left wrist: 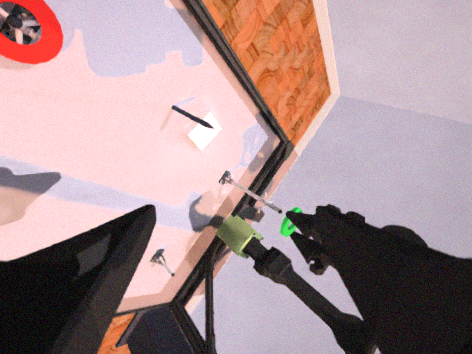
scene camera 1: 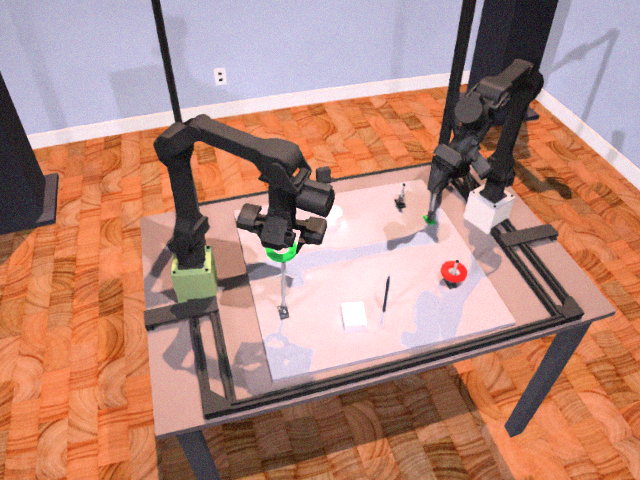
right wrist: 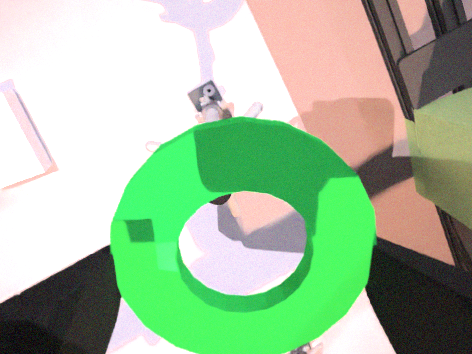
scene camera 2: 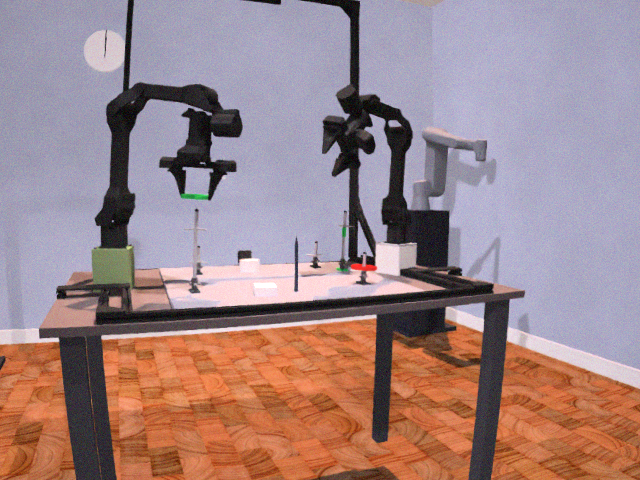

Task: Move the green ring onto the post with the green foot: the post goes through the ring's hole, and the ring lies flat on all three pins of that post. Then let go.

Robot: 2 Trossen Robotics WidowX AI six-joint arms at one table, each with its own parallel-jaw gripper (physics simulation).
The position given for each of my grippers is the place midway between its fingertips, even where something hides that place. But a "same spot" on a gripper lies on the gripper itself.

my left gripper: left wrist 237,212; scene camera 1; scene camera 2; not seen in the right wrist view (out of frame)
my right gripper: left wrist 287,222; scene camera 1; right wrist 242,254; scene camera 2
same spot on my left gripper: (scene camera 2: 331,133) = (scene camera 1: 441,164)
same spot on my right gripper: (scene camera 2: 179,174) = (scene camera 1: 261,231)
